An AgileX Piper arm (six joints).
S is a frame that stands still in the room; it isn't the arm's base.
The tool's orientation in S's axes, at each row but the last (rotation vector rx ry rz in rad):
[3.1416 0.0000 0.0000]
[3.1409 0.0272 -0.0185]
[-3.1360 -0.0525 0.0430]
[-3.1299 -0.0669 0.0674]
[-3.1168 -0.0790 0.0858]
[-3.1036 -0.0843 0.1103]
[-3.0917 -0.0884 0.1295]
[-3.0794 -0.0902 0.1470]
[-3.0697 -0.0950 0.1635]
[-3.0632 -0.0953 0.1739]
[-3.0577 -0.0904 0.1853]
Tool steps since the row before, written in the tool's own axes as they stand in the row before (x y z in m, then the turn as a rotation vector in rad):
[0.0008 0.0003 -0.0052 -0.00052 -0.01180 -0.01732]
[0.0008 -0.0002 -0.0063 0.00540 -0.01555 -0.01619]
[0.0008 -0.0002 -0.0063 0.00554 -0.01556 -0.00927]
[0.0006 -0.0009 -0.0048 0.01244 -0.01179 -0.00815]
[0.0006 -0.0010 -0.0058 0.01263 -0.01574 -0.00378]
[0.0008 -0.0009 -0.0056 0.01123 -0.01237 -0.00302]
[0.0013 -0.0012 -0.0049 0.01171 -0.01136 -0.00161]
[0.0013 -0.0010 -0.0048 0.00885 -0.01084 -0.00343]
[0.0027 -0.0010 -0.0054 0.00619 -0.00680 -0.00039]
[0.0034 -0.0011 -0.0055 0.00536 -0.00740 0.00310]
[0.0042 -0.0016 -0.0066 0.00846 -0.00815 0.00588]
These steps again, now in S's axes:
[0.0008 -0.0003 0.0052 -0.00052 0.01180 0.01732]
[0.0009 0.0002 0.0063 0.00532 0.01565 0.01612]
[0.0010 0.0002 0.0063 0.00527 0.01570 0.00920]
[0.0008 0.0009 0.0048 0.01227 0.01224 0.00774]
[0.0009 0.0009 0.0058 0.01202 0.01628 0.00346]
[0.0012 0.0008 0.0056 0.01075 0.01287 0.00268]
[0.0016 0.0011 0.0048 0.01116 0.01195 0.00119]
[0.0017 0.0008 0.0047 0.00852 0.01116 0.00323]
[0.0032 0.0008 0.0051 0.00579 0.00715 0.00021]
[0.0039 0.0009 0.0052 0.00453 0.00793 -0.00311]
[0.0049 0.0014 0.0062 0.00722 0.00908 -0.00617]

